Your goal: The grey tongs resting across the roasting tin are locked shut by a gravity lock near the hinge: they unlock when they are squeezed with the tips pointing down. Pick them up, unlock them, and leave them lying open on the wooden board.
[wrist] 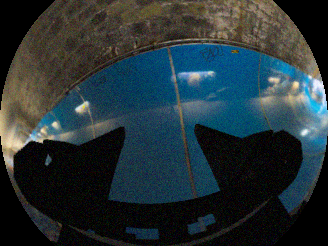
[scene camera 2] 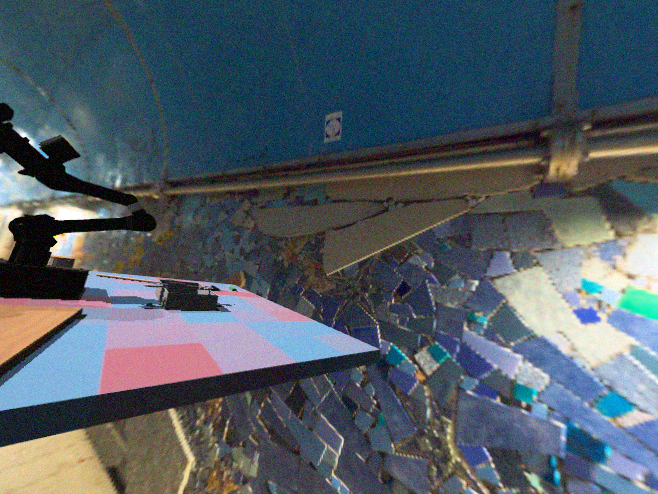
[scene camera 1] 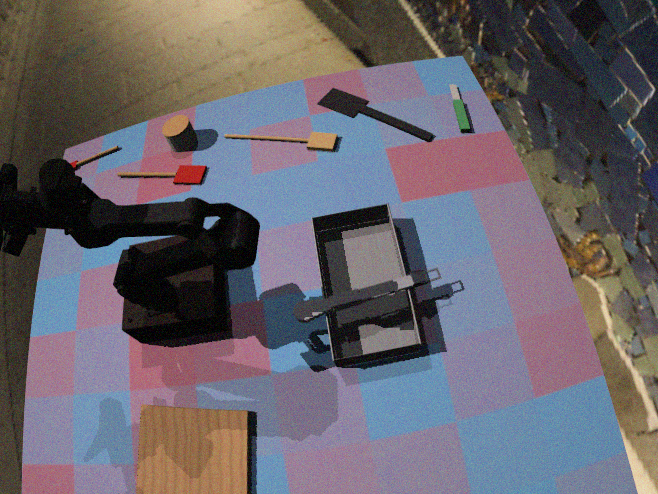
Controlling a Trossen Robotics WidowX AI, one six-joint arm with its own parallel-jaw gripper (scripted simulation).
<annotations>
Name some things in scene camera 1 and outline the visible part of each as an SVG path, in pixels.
My gripper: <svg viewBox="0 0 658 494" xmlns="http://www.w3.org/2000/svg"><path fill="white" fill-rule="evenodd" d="M4 163L0 170L0 251L2 247L2 252L19 257L27 237L30 234L36 235L36 228L39 227L40 194L36 192L37 187L32 186L30 192L19 191L17 189L18 169L13 164Z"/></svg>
A tan spatula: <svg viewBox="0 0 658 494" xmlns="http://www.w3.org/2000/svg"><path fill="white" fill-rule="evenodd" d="M338 135L312 132L310 139L281 136L225 134L224 138L308 142L308 150L333 152Z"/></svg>
</annotations>
